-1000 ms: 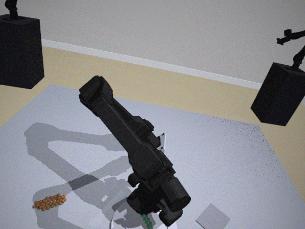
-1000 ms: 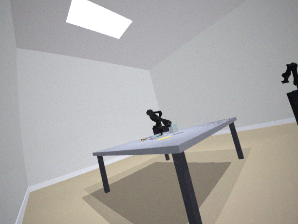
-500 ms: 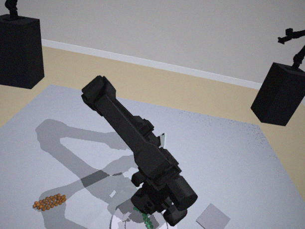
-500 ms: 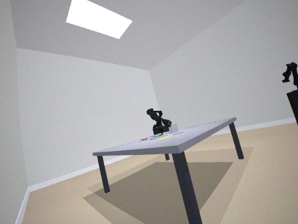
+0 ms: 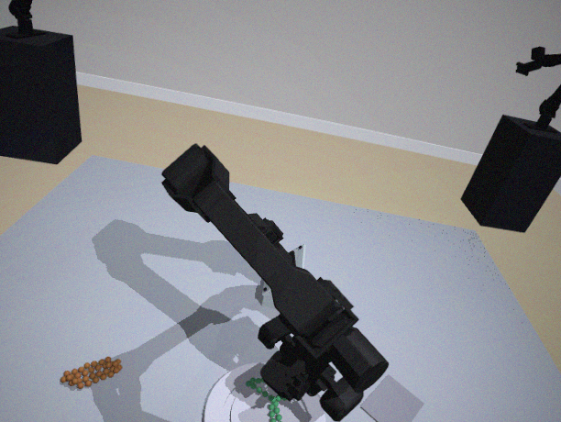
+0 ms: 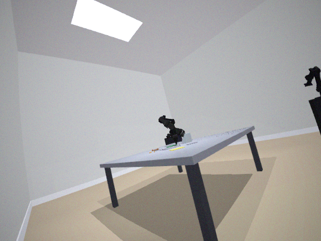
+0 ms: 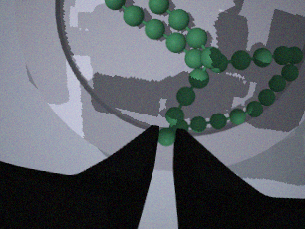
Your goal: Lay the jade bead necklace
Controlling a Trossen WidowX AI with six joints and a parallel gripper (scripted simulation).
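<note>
Now: the round bead board 40 mm ahead of my gripper tip, 50 mm to the right of it and 10 mm below it. The rest, counted from my gripper tip: yellow strip: 240 mm ahead, 170 mm to the left, 20 mm below; then flat grey square: 10 mm behind, 180 mm to the left, 20 mm below.
</note>
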